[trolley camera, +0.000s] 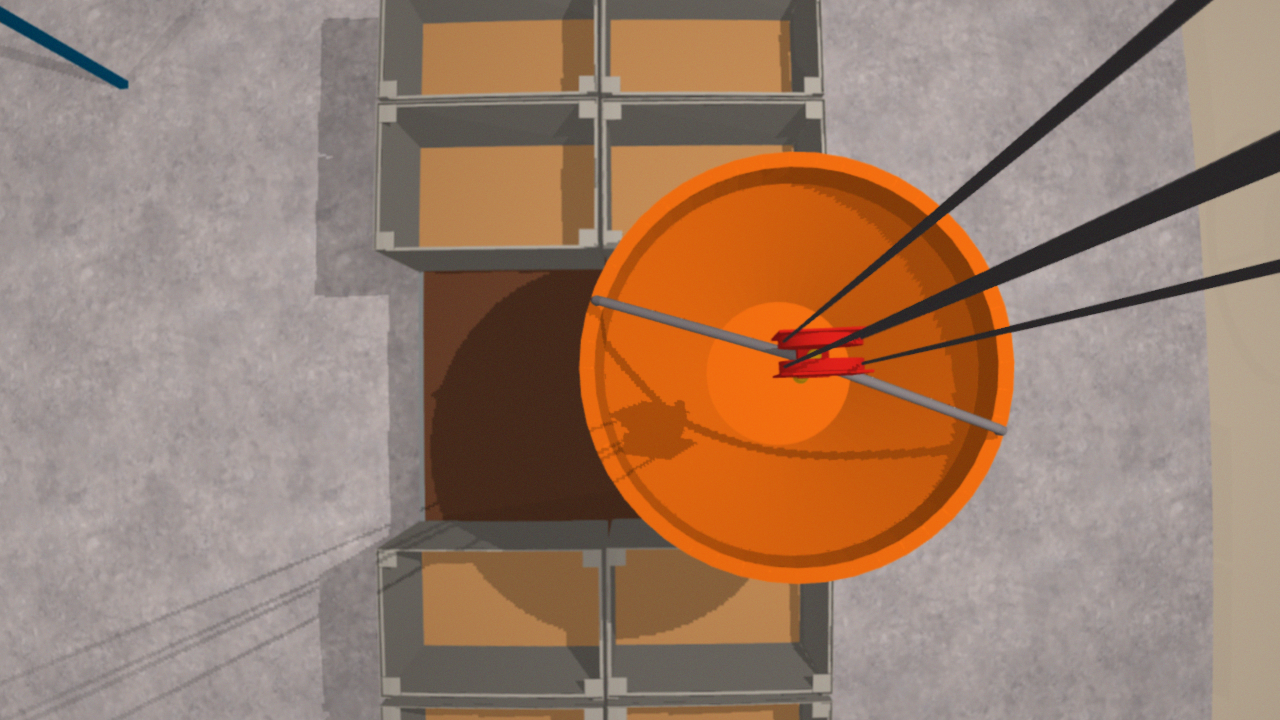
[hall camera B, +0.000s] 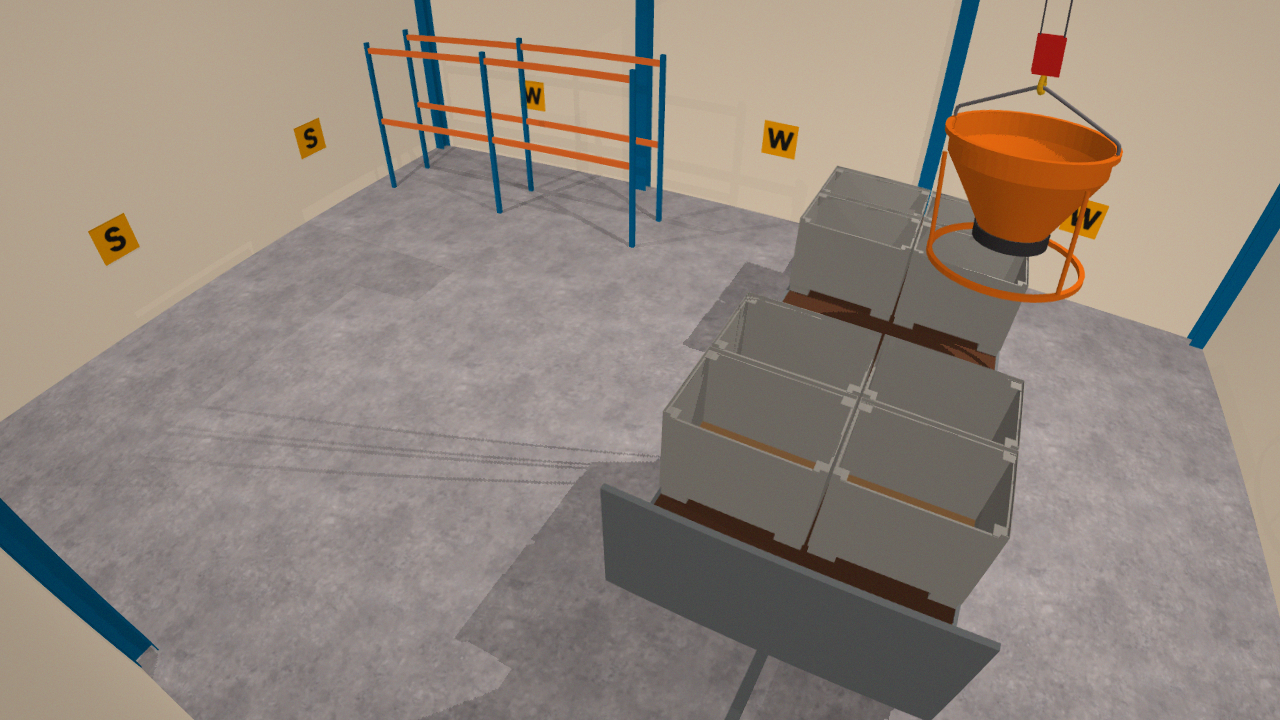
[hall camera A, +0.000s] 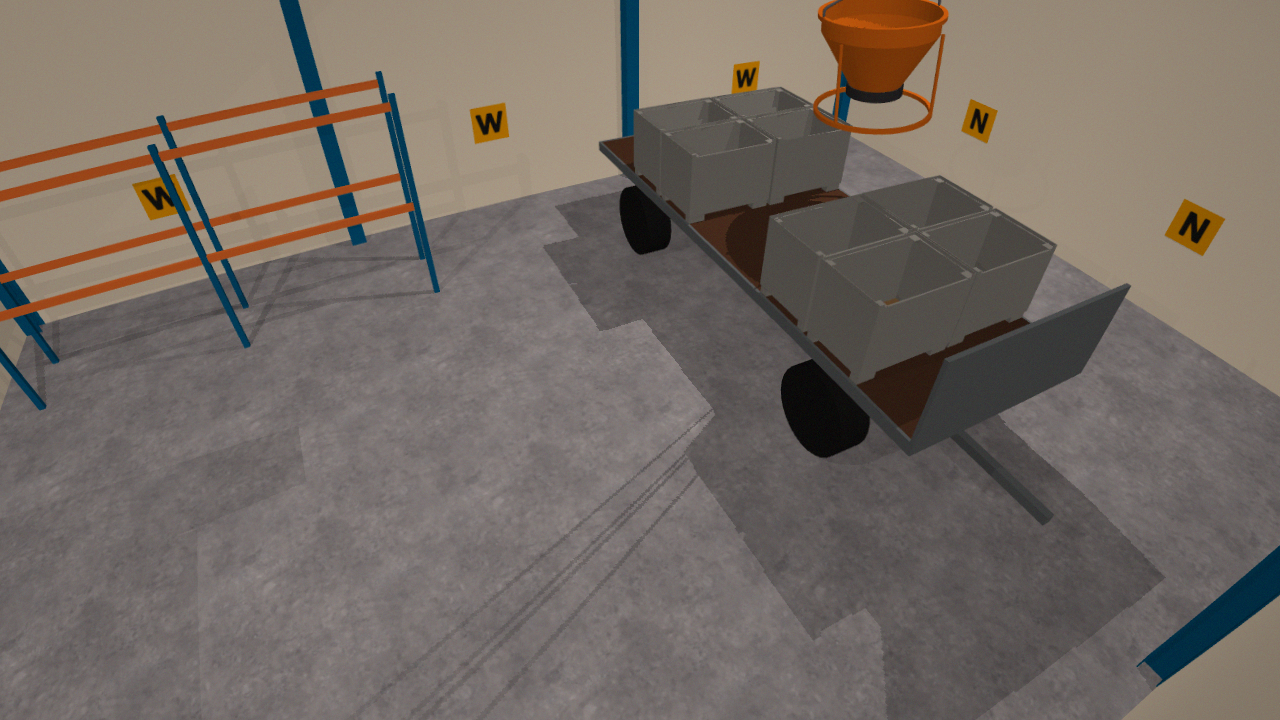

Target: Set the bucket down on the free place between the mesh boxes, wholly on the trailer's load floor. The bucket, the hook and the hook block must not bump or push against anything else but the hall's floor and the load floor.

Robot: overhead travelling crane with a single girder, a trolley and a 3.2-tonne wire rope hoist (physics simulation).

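The orange bucket (hall camera A: 881, 53) (hall camera B: 1020, 188) (trolley camera: 760, 268) hangs by its grey bail from my hook (hall camera B: 1041, 86) below the red hook block (hall camera B: 1049, 55) (trolley camera: 823, 368). Its foot ring is in the air, above box-top level. In the trolley camera it lies right of the gap's middle and reaches past the trailer's right side. The brown load floor (hall camera A: 716, 234) (trolley camera: 447, 304) shows between two groups of grey mesh boxes, one group (hall camera A: 733, 183) (hall camera B: 850, 255) (trolley camera: 505, 192) away from the headboard, the other (hall camera A: 921, 331) (hall camera B: 742, 483) (trolley camera: 510, 600) near it. The bucket's shadow covers much of the gap.
The grey headboard (hall camera A: 1020, 367) (hall camera B: 787, 591) closes one trailer end, with a drawbar (hall camera A: 1002, 474) below. Black wheels (hall camera A: 823, 407) stand at the side. A blue and orange rack (hall camera A: 304, 233) (hall camera B: 491, 134) stands by the W wall. A hall wall (trolley camera: 1244, 537) runs beyond the bucket's side.
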